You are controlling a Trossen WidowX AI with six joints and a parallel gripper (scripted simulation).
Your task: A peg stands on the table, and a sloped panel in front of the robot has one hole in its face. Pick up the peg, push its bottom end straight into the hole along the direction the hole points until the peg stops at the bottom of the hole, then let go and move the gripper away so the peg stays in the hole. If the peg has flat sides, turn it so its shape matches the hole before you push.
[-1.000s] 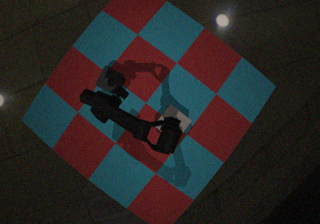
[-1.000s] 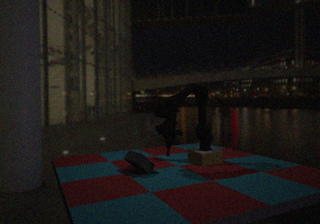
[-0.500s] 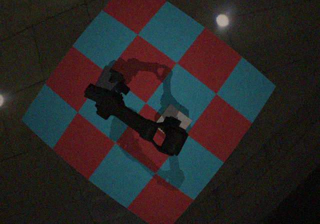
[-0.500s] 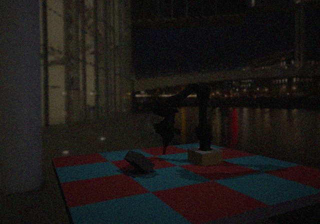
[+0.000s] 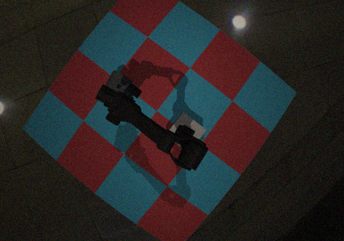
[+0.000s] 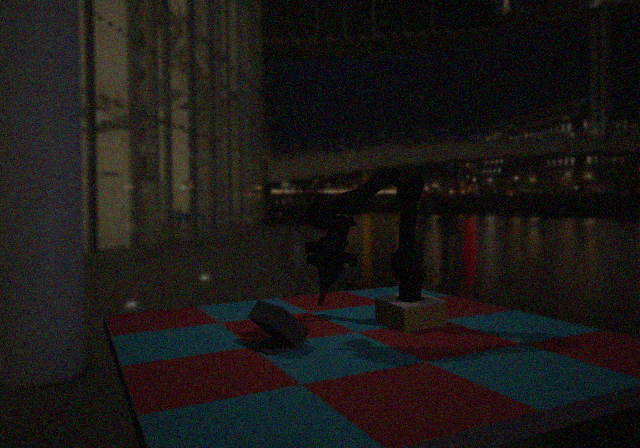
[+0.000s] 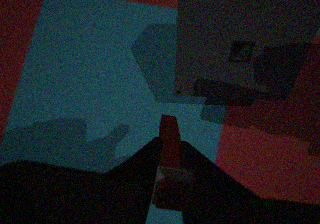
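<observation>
My gripper tip is 11 cm short of the grey sloped panel, 9 cm above it and 6 cm to the left of it. Round my gripper tip: red peg 2 cm above, 1 cm behind.
</observation>
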